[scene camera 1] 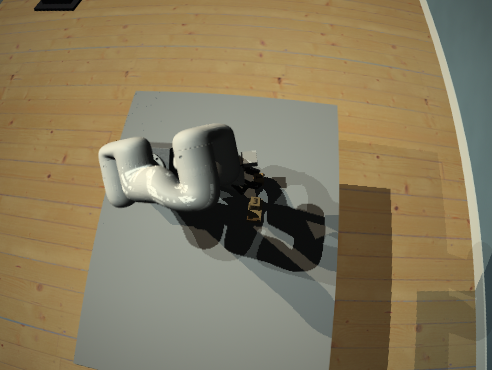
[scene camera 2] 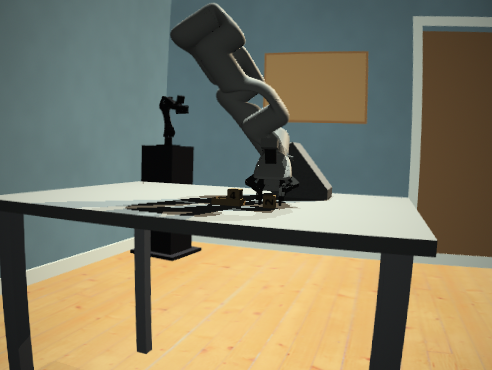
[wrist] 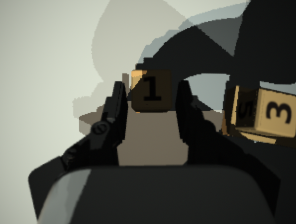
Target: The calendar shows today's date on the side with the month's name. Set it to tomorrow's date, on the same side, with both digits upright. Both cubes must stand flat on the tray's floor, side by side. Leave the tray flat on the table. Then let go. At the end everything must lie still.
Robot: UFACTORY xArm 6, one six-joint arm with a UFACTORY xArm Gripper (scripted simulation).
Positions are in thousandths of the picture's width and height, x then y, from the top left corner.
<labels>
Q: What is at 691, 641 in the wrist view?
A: My gripper.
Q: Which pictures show my gripper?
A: Scene camera 1, scene camera 2 and the wrist view: all of them.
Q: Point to a calendar cube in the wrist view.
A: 512, 404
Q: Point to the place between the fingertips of my gripper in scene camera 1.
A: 525, 485
</labels>
